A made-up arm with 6 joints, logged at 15 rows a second.
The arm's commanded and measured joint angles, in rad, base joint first. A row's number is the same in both.
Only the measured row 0 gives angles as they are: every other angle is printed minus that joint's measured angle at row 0.
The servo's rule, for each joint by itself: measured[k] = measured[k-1] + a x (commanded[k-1-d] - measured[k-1]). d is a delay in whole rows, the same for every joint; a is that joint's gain. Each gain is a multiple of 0.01, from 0.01 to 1. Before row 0 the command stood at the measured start. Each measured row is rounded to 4 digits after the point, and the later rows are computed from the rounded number. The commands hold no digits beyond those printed.
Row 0, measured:
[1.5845 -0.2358 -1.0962 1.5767 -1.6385 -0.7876]
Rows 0 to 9, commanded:
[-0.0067 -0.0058 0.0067 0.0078 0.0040 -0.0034]
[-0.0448 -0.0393 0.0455 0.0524 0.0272 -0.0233]
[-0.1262 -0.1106 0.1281 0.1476 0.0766 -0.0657]
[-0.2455 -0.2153 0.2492 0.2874 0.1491 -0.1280]
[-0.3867 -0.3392 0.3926 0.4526 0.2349 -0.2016]
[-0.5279 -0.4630 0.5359 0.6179 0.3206 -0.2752]
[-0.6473 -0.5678 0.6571 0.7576 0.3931 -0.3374]
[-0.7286 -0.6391 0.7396 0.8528 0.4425 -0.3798]
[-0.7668 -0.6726 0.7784 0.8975 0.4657 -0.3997]
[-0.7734 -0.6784 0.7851 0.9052 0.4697 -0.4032]
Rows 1 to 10, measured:
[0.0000 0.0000 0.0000 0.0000 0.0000 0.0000]
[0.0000 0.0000 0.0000 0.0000 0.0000 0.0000]
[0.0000 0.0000 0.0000 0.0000 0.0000 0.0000]
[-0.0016 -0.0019 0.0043 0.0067 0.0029 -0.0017]
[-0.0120 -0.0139 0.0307 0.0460 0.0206 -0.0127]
[-0.0394 -0.0448 0.0930 0.1334 0.0615 -0.0397]
[-0.0889 -0.0994 0.1930 0.2658 0.1254 -0.0847]
[-0.1604 -0.1761 0.3207 0.4264 0.2053 -0.1443]
[-0.2486 -0.2679 0.4584 0.5911 0.2895 -0.2111]
[-0.3443 -0.3639 0.5856 0.7343 0.3651 -0.2755]
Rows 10 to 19, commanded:
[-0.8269 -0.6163 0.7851 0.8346 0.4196 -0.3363]
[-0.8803 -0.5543 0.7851 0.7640 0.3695 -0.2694]
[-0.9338 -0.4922 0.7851 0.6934 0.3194 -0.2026]
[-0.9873 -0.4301 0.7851 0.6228 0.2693 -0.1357]
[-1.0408 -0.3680 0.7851 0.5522 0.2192 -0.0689]
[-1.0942 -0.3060 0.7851 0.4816 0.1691 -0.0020]
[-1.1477 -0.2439 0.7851 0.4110 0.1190 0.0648]
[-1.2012 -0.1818 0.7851 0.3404 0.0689 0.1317]
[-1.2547 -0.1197 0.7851 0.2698 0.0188 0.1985]
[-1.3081 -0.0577 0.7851 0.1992 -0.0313 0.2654]
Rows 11 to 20, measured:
[-0.4365 -0.4520 0.6842 0.8362 0.4216 -0.3287]
[-0.5158 -0.5226 0.7445 0.8889 0.4538 -0.3649]
[-0.5776 -0.5725 0.7705 0.9029 0.4654 -0.3844]
[-0.6374 -0.5865 0.7798 0.8442 0.4320 -0.3599]
[-0.6957 -0.5762 0.7832 0.7752 0.3864 -0.3137]
[-0.7528 -0.5493 0.7844 0.7049 0.3375 -0.2570]
[-0.8091 -0.5112 0.7848 0.6343 0.2877 -0.1951]
[-0.8647 -0.4654 0.7850 0.5637 0.2377 -0.1307]
[-0.9198 -0.4144 0.7851 0.4931 0.1876 -0.0651]
[-0.9745 -0.3598 0.7851 0.4225 0.1375 0.0011]

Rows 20 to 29, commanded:
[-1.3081 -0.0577 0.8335 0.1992 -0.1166 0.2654]
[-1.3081 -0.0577 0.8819 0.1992 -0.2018 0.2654]
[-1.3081 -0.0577 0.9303 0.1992 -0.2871 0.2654]
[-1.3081 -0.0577 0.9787 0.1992 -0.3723 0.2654]
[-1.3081 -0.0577 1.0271 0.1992 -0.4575 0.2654]
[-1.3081 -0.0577 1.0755 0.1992 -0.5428 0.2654]
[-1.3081 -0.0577 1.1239 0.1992 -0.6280 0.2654]
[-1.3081 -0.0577 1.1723 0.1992 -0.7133 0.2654]
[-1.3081 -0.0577 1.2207 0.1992 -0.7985 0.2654]
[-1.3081 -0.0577 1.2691 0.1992 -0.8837 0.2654]
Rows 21 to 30, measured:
[-1.0289 -0.3028 0.7851 0.3519 0.0874 0.0677]
[-1.0831 -0.2442 0.7851 0.2813 0.0373 0.1344]
[-1.1371 -0.1845 0.7851 0.2107 -0.0128 0.2012]
[-1.1781 -0.1439 0.8161 0.2008 -0.0886 0.2339]
[-1.2093 -0.1163 0.8582 0.1994 -0.1712 0.2500]
[-1.2330 -0.0975 0.9043 0.1992 -0.2558 0.2579]
[-1.2510 -0.0848 0.9519 0.1992 -0.3408 0.2617]
[-1.2647 -0.0761 1.0000 0.1992 -0.4260 0.2636]
[-1.2751 -0.0702 1.0483 0.1992 -0.5113 0.2645]
[-1.2830 -0.0662 1.0967 0.1992 -0.5965 0.2650]

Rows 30 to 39, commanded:
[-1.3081 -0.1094 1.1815 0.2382 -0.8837 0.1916]
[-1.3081 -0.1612 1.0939 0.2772 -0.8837 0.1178]
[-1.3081 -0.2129 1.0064 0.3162 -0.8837 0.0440]
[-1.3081 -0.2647 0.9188 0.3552 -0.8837 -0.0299]
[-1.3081 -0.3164 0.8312 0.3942 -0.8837 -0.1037]
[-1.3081 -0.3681 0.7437 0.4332 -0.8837 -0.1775]
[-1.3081 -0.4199 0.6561 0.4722 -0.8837 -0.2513]
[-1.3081 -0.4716 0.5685 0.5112 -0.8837 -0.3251]
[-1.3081 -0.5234 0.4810 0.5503 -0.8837 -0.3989]
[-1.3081 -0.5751 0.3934 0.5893 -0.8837 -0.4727]
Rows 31 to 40, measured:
[-1.2890 -0.0635 1.1451 0.1992 -0.6818 0.2652]
[-1.2936 -0.0616 1.1935 0.1992 -0.7670 0.2653]
[-1.2971 -0.0604 1.2419 0.1992 -0.8522 0.2654]
[-1.2997 -0.0761 1.2032 0.2327 -0.8752 0.2278]
[-1.3017 -0.1033 1.1332 0.2710 -0.8814 0.1717]
[-1.3032 -0.1384 1.0520 0.3099 -0.8831 0.1066]
[-1.3044 -0.1788 0.9668 0.3489 -0.8835 0.0370]
[-1.3053 -0.2228 0.8800 0.3879 -0.8836 -0.0348]
[-1.3060 -0.2693 0.7928 0.4269 -0.8837 -0.1076]
[-1.3065 -0.3175 0.7053 0.4659 -0.8837 -0.1809]

